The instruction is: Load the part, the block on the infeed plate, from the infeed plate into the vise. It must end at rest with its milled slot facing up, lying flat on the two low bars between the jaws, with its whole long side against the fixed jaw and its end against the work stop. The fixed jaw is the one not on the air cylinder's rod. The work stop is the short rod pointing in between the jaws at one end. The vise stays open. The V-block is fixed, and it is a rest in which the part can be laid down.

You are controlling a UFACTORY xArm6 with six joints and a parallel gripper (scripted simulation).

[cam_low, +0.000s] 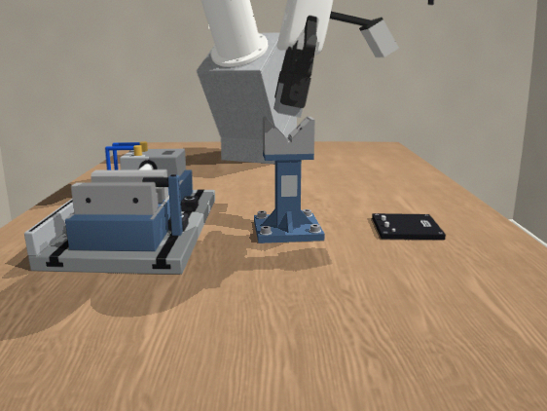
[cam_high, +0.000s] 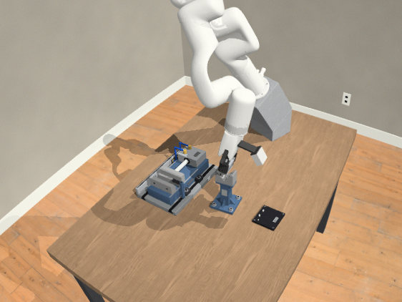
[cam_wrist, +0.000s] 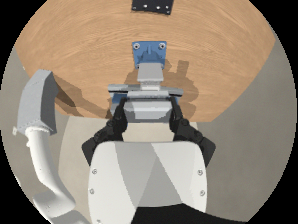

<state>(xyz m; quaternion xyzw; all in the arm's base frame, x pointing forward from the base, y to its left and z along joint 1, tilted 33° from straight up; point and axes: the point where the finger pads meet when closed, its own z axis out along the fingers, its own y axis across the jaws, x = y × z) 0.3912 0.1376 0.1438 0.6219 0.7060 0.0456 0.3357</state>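
Now: hand 10 mm above the part. From my hand the other things lie so: blue work stop post (80 mm ahead, 150 mm to the right, 140 mm below); then black stop rod (80 mm ahead, 170 mm to the right, 110 mm below); then cylinder rod (10 mm behind, 220 mm to the right, 120 mm below).
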